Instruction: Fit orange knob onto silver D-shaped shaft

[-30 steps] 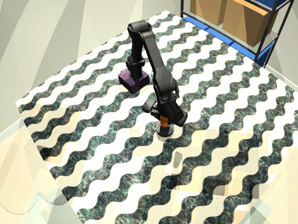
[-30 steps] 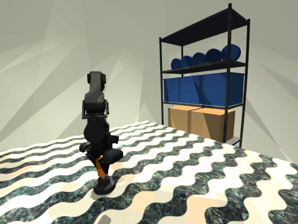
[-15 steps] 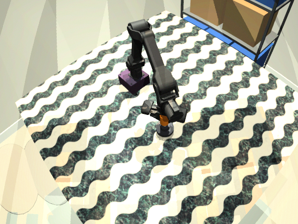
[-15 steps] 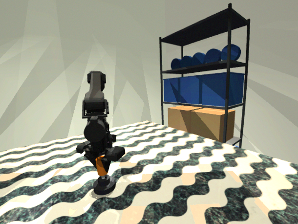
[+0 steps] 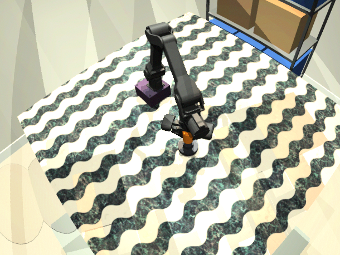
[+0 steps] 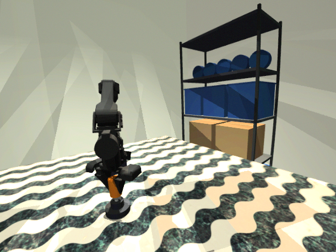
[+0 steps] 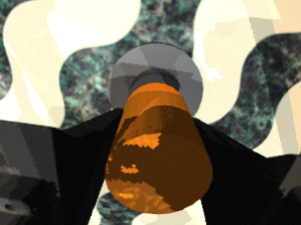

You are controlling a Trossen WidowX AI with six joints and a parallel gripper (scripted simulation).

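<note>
The orange knob lies 3 cm above my gripper tip. Also, from my gripper tip: round grey pedestal (4 cm below).
</note>
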